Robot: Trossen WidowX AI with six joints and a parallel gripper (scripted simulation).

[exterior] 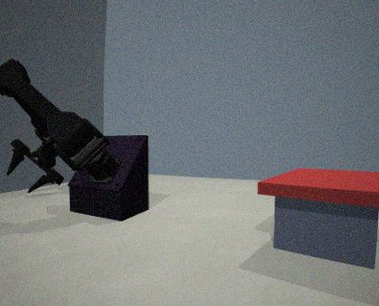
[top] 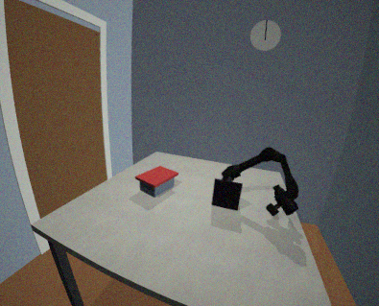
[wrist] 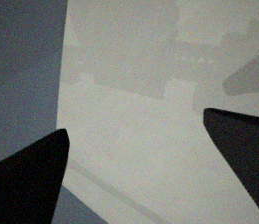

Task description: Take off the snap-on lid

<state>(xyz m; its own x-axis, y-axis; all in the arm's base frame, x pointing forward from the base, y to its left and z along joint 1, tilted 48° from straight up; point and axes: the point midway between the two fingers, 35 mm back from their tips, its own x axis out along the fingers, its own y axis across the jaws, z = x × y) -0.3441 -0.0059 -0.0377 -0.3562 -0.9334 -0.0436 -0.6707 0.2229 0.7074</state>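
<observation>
My gripper tip is now 81 cm short of the red lid, 6 cm below it and 3 cm to the right of it. The rest, counted from my gripper tip: storage box: 81 cm ahead, 3 cm to the left, 1 cm above.
</observation>
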